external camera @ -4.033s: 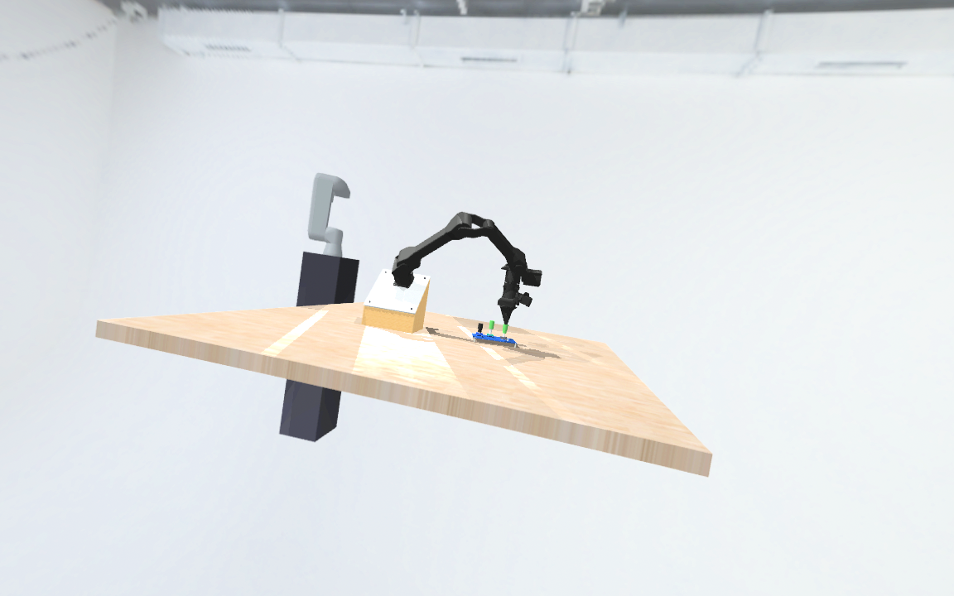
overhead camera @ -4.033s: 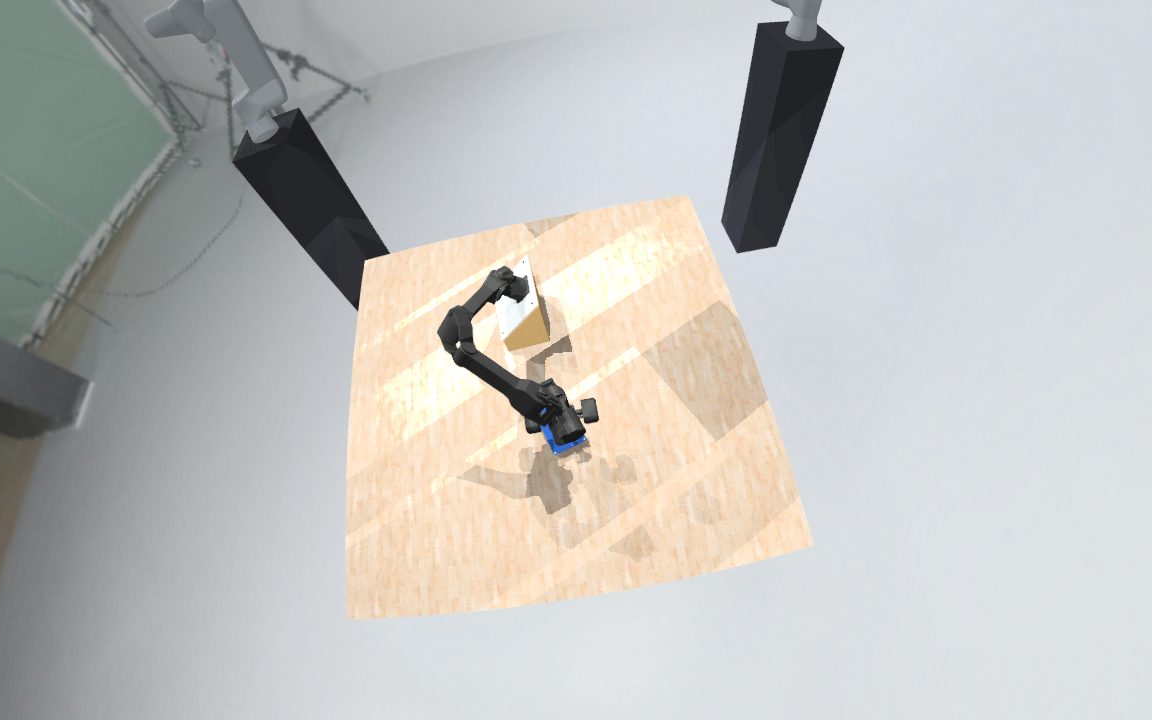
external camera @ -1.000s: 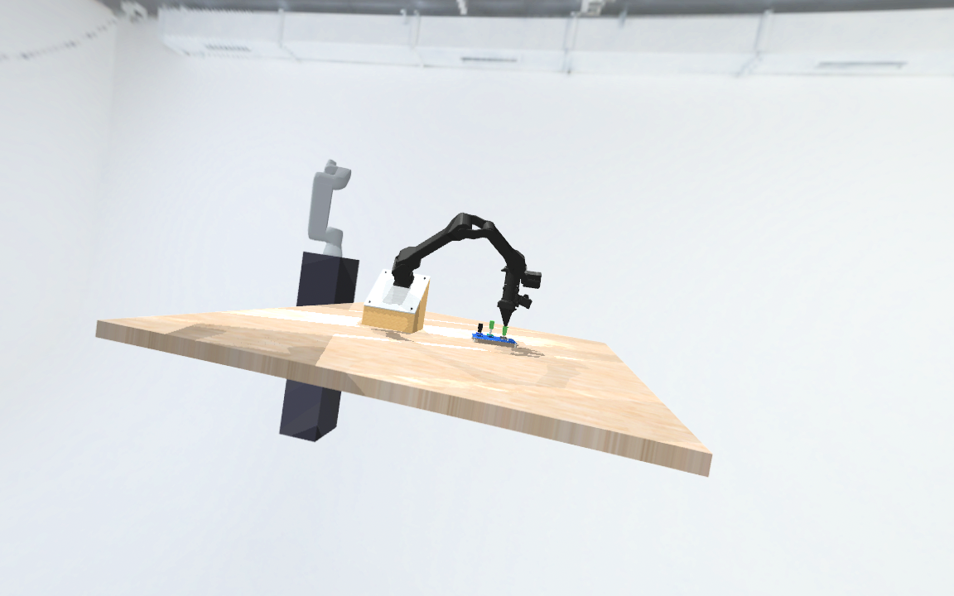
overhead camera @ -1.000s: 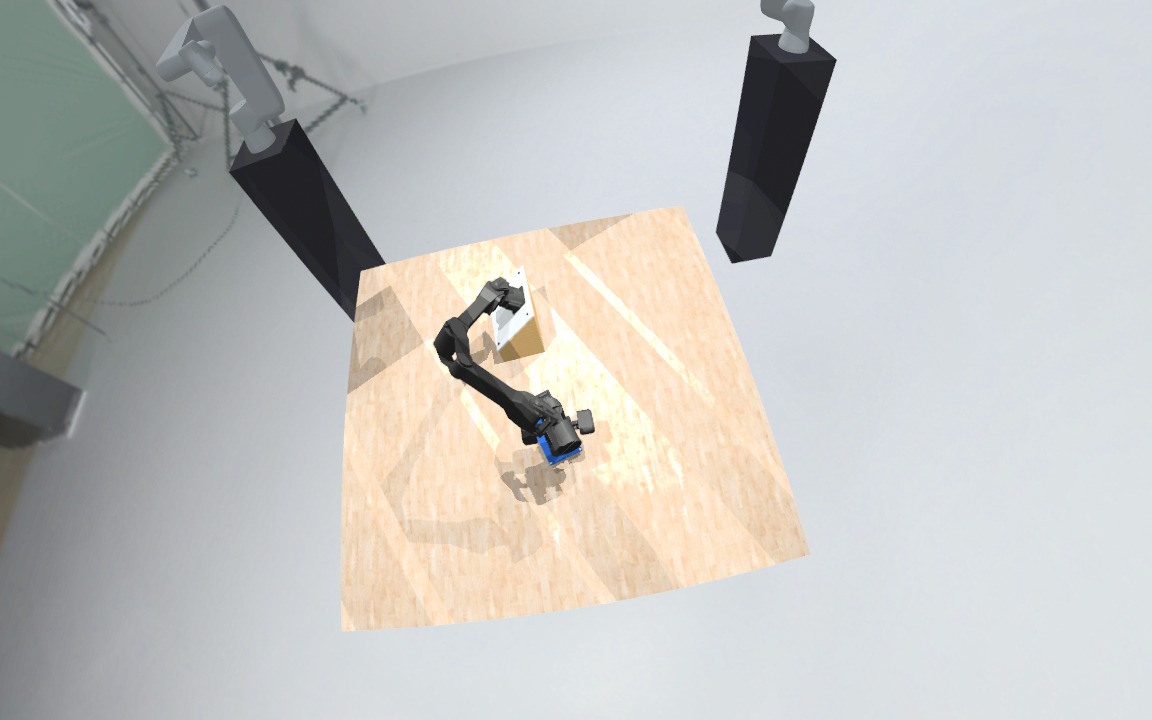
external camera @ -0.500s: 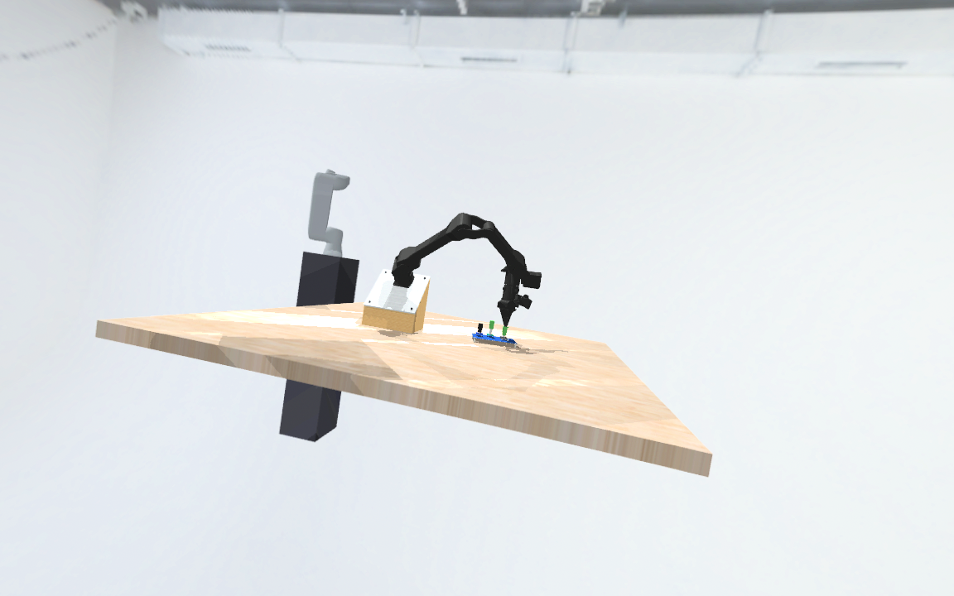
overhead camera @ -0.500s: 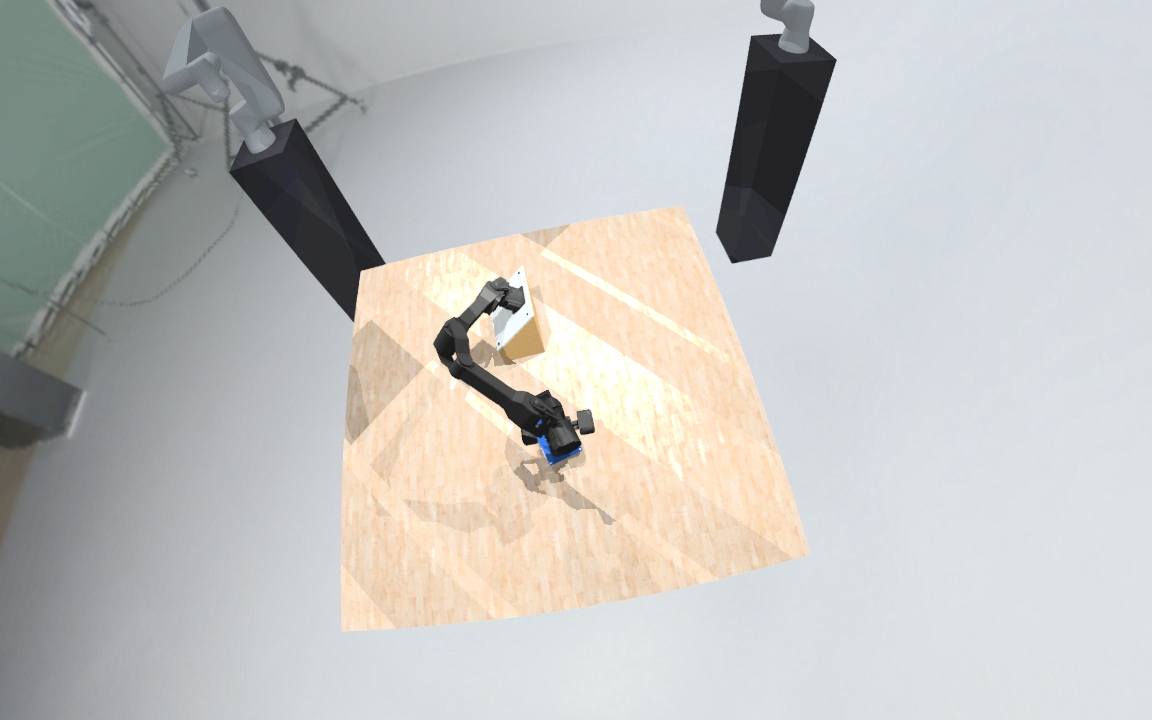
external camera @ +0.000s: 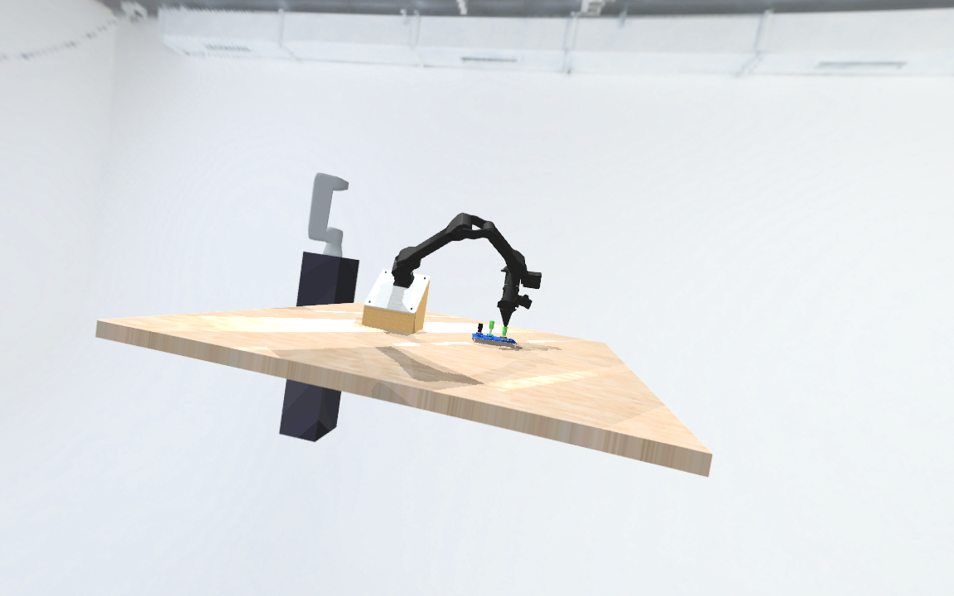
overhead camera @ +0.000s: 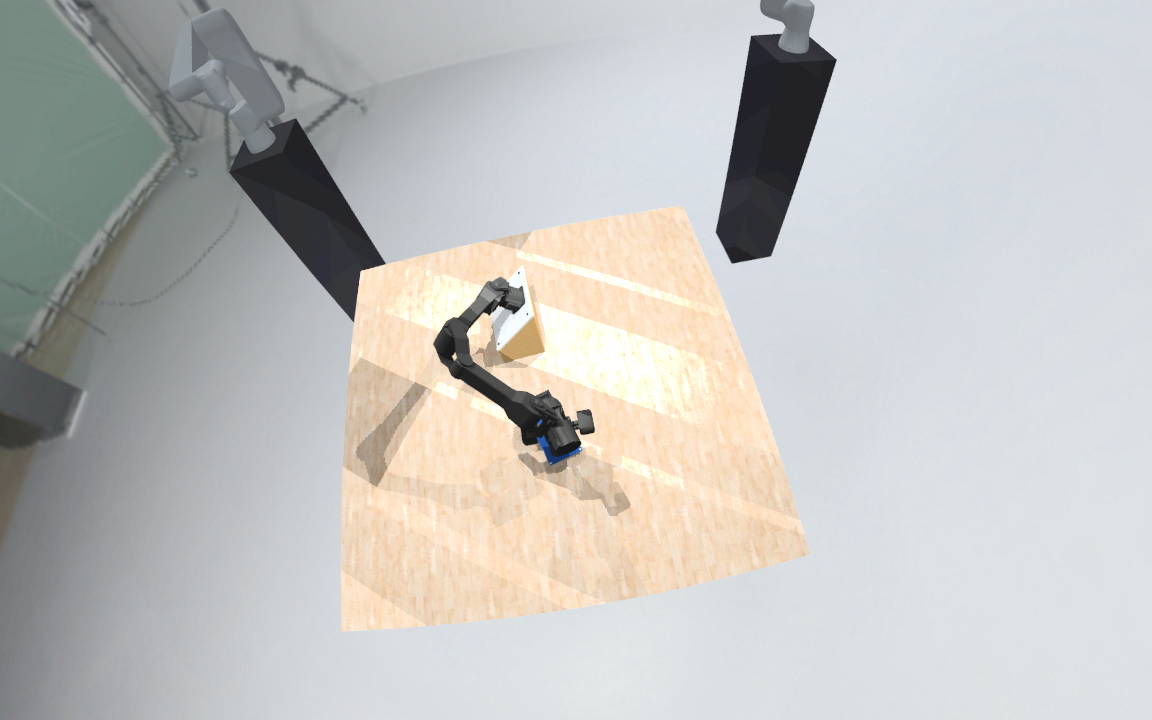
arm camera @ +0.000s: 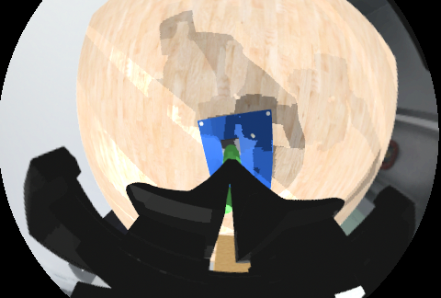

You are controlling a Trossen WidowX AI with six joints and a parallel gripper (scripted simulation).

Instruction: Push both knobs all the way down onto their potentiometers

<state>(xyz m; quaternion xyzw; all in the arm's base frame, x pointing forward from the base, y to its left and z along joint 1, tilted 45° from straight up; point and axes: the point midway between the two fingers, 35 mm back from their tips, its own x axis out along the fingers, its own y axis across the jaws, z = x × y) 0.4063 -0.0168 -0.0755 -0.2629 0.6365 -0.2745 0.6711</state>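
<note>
Right now my gripper tip is 10 mm above the green knob. From my gripper tip the other things lie so: black knob 90 mm behind, 30 mm to the right, 20 mm below.
</note>
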